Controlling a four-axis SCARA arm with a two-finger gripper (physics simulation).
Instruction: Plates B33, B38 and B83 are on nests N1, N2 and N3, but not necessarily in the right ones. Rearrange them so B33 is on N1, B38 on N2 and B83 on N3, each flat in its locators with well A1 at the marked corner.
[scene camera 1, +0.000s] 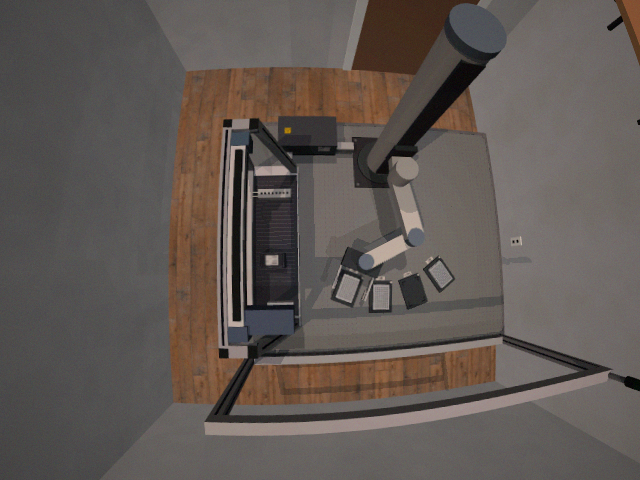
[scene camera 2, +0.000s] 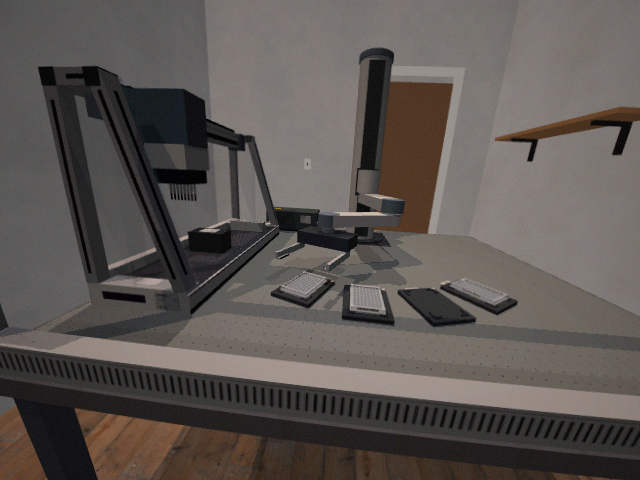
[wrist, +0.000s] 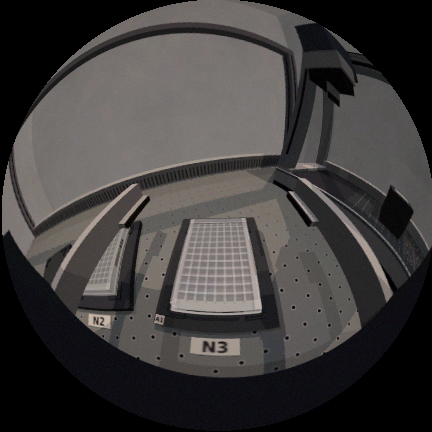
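Seen in the pictures: gripper, fingertip midpoint: (scene camera 1: 348, 294) (scene camera 2: 300, 261) (wrist: 214, 186); arm's base at its link origin: (scene camera 1: 378, 163) (scene camera 2: 359, 239).
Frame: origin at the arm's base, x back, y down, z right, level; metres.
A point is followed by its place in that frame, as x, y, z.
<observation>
My gripper (scene camera 1: 351, 292) {-0.699, -0.109, 0.220} (scene camera 2: 305, 261) {-0.699, -0.109, 0.220} (wrist: 214, 186) {-0.699, -0.109, 0.220} is open and empty, its fingers wide apart above and to either side of the plate on N3. That pale plate (scene camera 1: 349, 287) {-0.673, -0.028, 0.199} (scene camera 2: 303, 284) {-0.696, -0.038, 0.210} (wrist: 217, 265) {-0.667, -0.030, 0.206} looks flat in nest N3 (scene camera 2: 290, 299) {-0.756, -0.022, 0.235} (wrist: 268, 302) {-0.607, -0.025, 0.237}; the nest's A1 mark is at its near left corner in the wrist view. Another plate (scene camera 1: 381, 296) {-0.726, -0.038, 0.036} (scene camera 2: 367, 298) {-0.740, -0.036, 0.034} (wrist: 106, 275) {-0.689, -0.035, 0.062} sits on nest N2 (scene camera 2: 368, 316) {-0.805, -0.025, 0.037} (wrist: 126, 287) {-0.673, -0.025, 0.090}. A bare black nest (scene camera 1: 413, 290) {-0.706, -0.025, -0.146} (scene camera 2: 435, 305) {-0.725, -0.025, -0.147} is beside it. A third plate (scene camera 1: 439, 273) {-0.622, -0.037, -0.297} (scene camera 2: 478, 291) {-0.648, -0.039, -0.296} sits on the outermost nest. Plate names and their A1 corners are unreadable.
A gantry liquid handler (scene camera 1: 237, 235) {-0.462, -0.521, 0.637} (scene camera 2: 170, 124) {-0.778, -0.431, 0.502} stands left of the nests, with a black block (scene camera 2: 209, 240) {-0.565, -0.107, 0.558} on its deck. The arm's column (scene camera 1: 423, 103) {-0.061, -0.647, 0.044} (scene camera 2: 373, 144) {-0.077, -0.496, -0.017} rises behind the nests. A dark box (scene camera 1: 307, 131) {0.114, -0.128, 0.401} (scene camera 2: 297, 218) {0.035, -0.091, 0.363} stands at the back.
</observation>
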